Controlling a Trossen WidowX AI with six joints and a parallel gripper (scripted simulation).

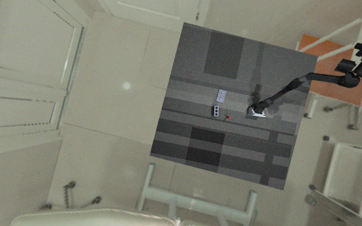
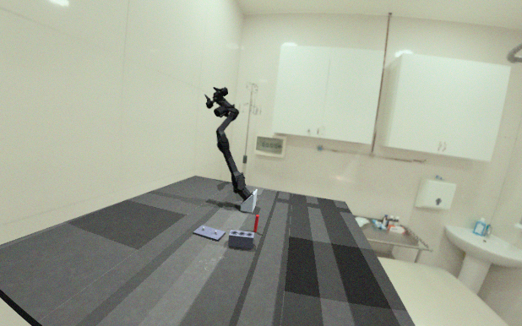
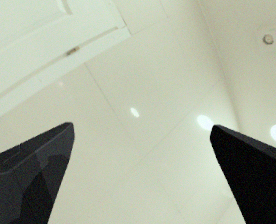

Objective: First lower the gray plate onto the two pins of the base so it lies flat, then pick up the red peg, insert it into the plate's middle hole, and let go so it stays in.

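My gripper tip is now 670 mm above the gray plate, 600 mm short of it and 480 mm to the right of it. From my gripper tip the other things lie so: base (700 mm below, 570 mm ahead, 330 mm to the left); red peg (660 mm below, 510 mm to the left, 480 mm ahead).
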